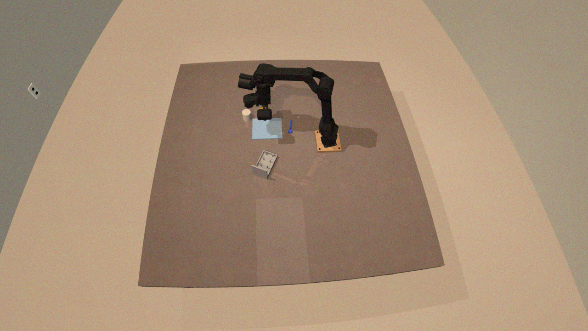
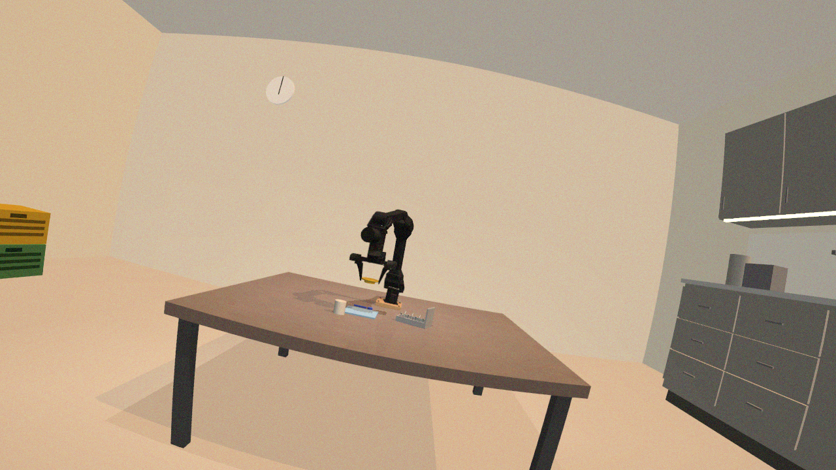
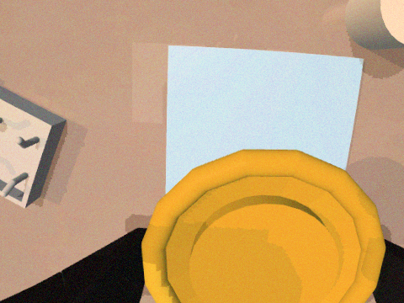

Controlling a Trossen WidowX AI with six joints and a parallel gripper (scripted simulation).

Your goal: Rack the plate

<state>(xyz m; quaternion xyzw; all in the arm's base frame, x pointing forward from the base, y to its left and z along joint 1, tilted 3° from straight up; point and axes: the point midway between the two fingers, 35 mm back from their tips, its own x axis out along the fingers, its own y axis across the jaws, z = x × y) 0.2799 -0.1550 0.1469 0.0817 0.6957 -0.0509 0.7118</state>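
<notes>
Now: gripper tip 20 cm to the right of the grey dish rack, 11 cm above it and 5 cm short of it. The rest, counted from my gripper tip: yellow plate: 1 cm above; then white cup: 10 cm to the right, 10 cm below, 8 cm ahead; then blue spoon: 13 cm below, 13 cm behind, 2 cm to the left.
</notes>
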